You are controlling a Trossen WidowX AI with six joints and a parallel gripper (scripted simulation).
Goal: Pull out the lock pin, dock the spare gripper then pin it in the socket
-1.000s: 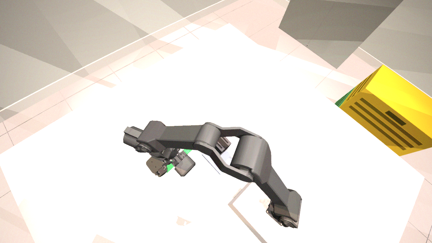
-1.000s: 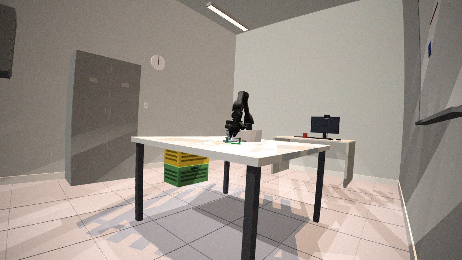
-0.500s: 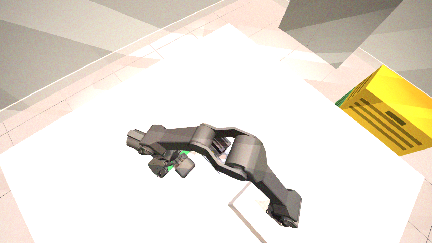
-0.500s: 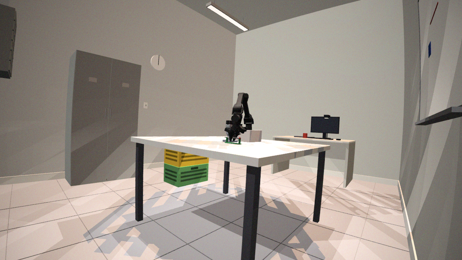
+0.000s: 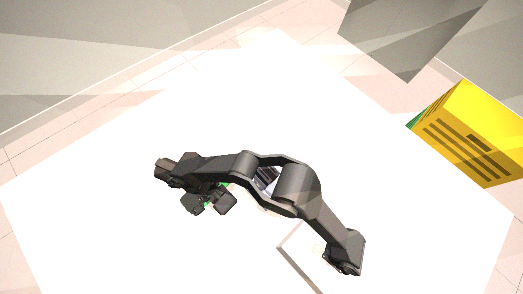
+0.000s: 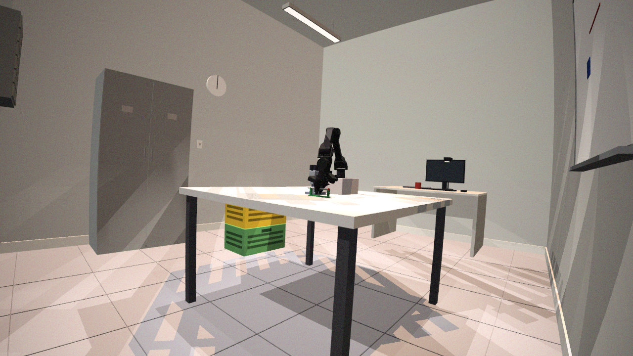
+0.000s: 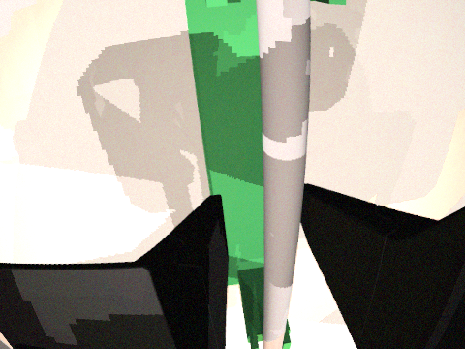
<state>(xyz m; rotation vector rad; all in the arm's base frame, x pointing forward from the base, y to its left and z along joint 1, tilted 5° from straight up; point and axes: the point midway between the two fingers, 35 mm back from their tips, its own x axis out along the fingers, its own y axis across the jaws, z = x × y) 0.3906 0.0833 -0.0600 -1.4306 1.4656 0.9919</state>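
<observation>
Now: the pin cradle 1 cm to the left of my gripper tip and 1 cm above it. The rest, counted from my gripper tip: socket (11 cm behind, 10 cm to the right, 4 cm above); then spare gripper (10 cm behind, 10 cm to the right, 11 cm above).
</observation>
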